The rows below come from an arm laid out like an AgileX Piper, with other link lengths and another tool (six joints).
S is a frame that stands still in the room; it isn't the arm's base.
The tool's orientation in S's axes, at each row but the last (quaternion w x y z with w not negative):
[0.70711 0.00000 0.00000 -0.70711]
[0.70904 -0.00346 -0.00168 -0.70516]
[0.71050 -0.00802 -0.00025 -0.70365]
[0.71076 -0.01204 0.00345 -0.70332]
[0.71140 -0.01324 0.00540 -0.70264]
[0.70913 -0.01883 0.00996 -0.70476]
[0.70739 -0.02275 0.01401 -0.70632]
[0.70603 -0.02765 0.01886 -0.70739]
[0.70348 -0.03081 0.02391 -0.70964]
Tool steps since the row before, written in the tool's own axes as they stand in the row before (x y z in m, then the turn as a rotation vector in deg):
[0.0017 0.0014 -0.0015 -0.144 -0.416 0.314]
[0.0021 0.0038 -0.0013 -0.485 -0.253 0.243]
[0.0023 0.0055 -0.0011 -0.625 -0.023 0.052]
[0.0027 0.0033 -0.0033 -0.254 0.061 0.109]
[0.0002 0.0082 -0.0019 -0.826 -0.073 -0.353]
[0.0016 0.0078 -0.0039 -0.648 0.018 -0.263]
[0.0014 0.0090 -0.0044 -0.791 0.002 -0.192]
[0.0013 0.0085 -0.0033 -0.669 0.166 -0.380]
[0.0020 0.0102 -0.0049 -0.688 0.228 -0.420]
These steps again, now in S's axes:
[0.0014 -0.0017 -0.0015 -0.416 0.144 0.314]
[0.0038 -0.0021 -0.0013 -0.255 0.485 0.240]
[0.0055 -0.0023 -0.0011 -0.029 0.625 0.045]
[0.0033 -0.0027 -0.0033 0.061 0.256 0.105]
[0.0081 -0.0001 -0.0021 -0.093 0.821 -0.360]
[0.0076 -0.0016 -0.0042 0.003 0.645 -0.272]
[0.0088 -0.0014 -0.0048 -0.009 0.789 -0.202]
[0.0083 -0.0014 -0.0038 0.142 0.664 -0.398]
[0.0098 -0.0021 -0.0057 0.201 0.682 -0.443]

